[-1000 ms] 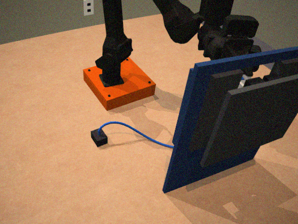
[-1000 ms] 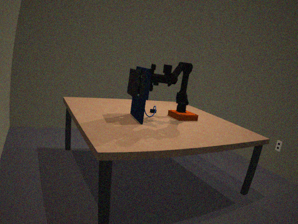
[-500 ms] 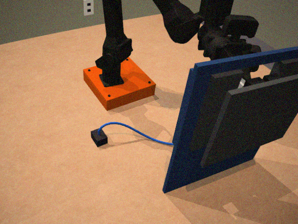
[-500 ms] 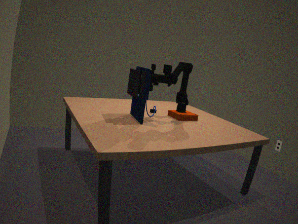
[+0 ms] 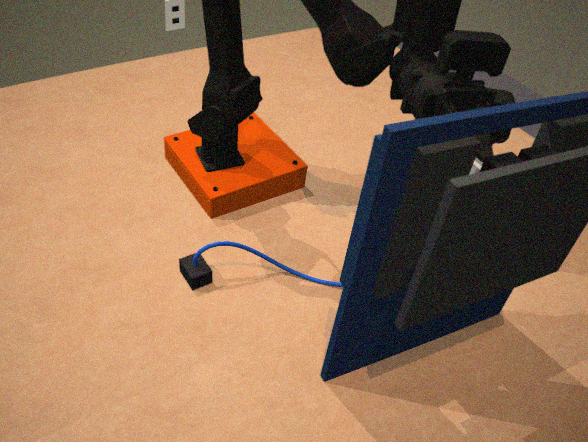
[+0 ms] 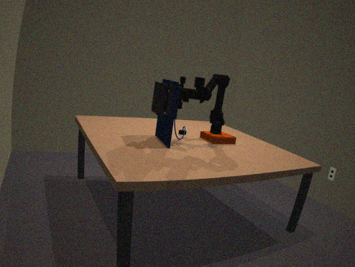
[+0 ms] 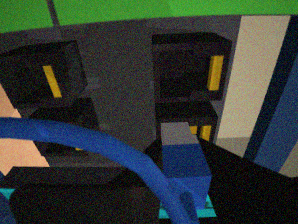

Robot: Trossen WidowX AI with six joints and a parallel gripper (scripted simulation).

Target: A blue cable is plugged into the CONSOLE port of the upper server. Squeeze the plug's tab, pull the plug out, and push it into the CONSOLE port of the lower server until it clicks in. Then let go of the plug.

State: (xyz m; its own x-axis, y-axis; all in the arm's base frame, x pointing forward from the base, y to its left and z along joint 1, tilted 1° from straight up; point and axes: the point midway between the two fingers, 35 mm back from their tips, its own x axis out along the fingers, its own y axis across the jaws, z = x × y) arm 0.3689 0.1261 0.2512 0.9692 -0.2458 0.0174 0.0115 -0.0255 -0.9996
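Right now the blue plug is right at my gripper tip. The rest, counted from my gripper tip: black block: 21 cm behind, 21 cm to the right, 28 cm below.
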